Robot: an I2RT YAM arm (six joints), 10 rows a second.
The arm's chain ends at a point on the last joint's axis. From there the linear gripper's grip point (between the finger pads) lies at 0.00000 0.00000 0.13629 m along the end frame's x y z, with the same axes.
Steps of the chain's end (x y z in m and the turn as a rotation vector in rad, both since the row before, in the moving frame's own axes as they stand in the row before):
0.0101, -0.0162, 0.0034, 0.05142, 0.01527, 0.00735
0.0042, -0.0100, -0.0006, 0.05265, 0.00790, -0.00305
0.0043, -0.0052, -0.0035, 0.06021, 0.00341, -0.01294
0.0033, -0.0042, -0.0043, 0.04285, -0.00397, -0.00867
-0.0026, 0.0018, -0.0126, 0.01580, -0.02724, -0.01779
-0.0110, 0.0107, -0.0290, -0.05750, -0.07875, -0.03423
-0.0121, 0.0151, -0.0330, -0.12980, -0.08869, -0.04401
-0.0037, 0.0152, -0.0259, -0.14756, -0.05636, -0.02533
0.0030, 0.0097, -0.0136, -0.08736, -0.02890, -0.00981
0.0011, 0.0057, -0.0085, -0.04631, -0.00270, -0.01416
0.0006, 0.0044, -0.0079, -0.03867, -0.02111, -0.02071
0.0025, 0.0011, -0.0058, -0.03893, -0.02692, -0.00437
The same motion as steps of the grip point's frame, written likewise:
0.0122, -0.0232, 0.0032, 0.05142, 0.01527, 0.00735
0.0053, -0.0172, -0.0008, 0.05265, 0.00790, -0.00305
0.0047, -0.0134, -0.0037, 0.06021, 0.00341, -0.01294
0.0027, -0.0100, -0.0044, 0.04285, -0.00397, -0.00867
-0.0063, -0.0003, -0.0127, 0.01580, -0.02724, -0.01779
-0.0216, 0.0187, -0.0296, -0.05750, -0.07875, -0.03423
-0.0237, 0.0330, -0.0347, -0.12980, -0.08869, -0.04401
-0.0111, 0.0353, -0.0276, -0.14756, -0.05636, -0.02533
-0.0009, 0.0216, -0.0142, -0.08736, -0.02890, -0.00981
0.0008, 0.0120, -0.0086, -0.04631, -0.00270, -0.01416
-0.0022, 0.0097, -0.0080, -0.03867, -0.02111, -0.02071
-0.0012, 0.0064, -0.0060, -0.03893, -0.02692, -0.00437

